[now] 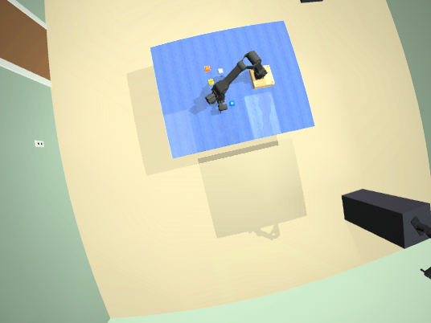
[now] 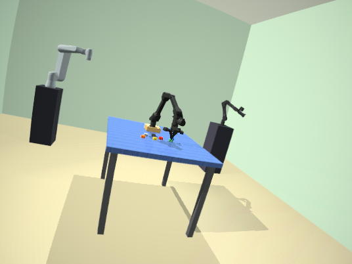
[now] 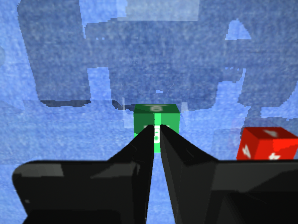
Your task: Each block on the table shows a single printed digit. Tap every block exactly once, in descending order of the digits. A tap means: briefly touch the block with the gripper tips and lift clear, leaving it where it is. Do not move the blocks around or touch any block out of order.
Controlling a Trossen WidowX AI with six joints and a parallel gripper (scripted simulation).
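My gripper tip is 1 cm above the green block. Round my gripper tip: red block 2 cm behind, 9 cm to the right, 1 cm below; then blue block 8 cm behind, 4 cm to the left, 1 cm below; then yellow block 3 cm ahead, 16 cm to the right, 1 cm below.
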